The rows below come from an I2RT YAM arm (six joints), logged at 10 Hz.
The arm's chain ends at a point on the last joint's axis. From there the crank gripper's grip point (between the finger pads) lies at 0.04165 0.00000 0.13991 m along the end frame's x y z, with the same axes.
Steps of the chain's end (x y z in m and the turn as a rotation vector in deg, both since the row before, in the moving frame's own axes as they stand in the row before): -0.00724, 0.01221, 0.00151, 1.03, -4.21, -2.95; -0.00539, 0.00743, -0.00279, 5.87, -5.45, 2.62; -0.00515, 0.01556, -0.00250, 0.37, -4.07, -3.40; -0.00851, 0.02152, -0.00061, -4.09, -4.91, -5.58; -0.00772, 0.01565, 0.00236, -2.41, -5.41, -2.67
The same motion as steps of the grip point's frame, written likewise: -0.01774, 0.00779, 0.00415, 1.03, -4.21, -2.95; -0.01855, -0.00546, -0.00011, 5.87, -5.45, 2.62; -0.01528, 0.01247, 0.00009, 0.37, -4.07, -3.40; -0.02032, 0.02814, 0.00222, -4.09, -4.91, -5.58; -0.02100, 0.01998, 0.00558, -2.41, -5.41, -2.67
